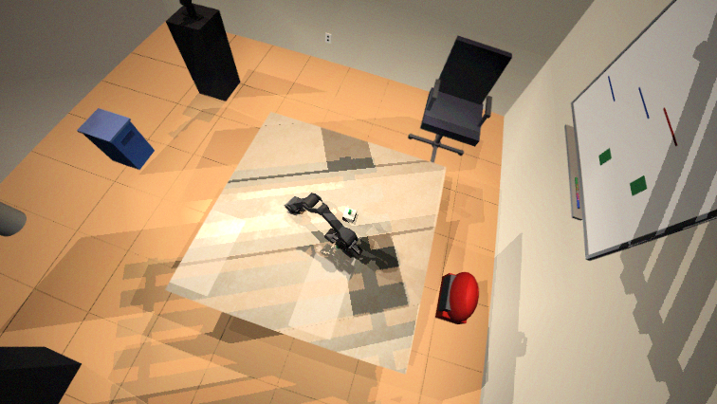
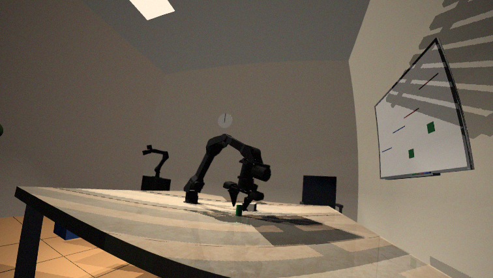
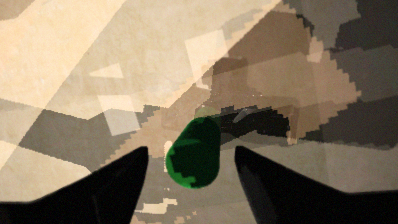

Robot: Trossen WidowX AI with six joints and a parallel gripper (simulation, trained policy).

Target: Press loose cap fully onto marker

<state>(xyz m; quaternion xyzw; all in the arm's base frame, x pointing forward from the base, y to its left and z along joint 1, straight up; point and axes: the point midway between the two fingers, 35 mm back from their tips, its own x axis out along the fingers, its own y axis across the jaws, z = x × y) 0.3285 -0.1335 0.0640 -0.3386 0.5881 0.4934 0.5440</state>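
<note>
My gripper tip is now 1 cm above the green cap. From my gripper tip the other things lie so: green marker (20 cm to the left, 4 cm above); then holder block (20 cm to the left, 1 cm below).
</note>
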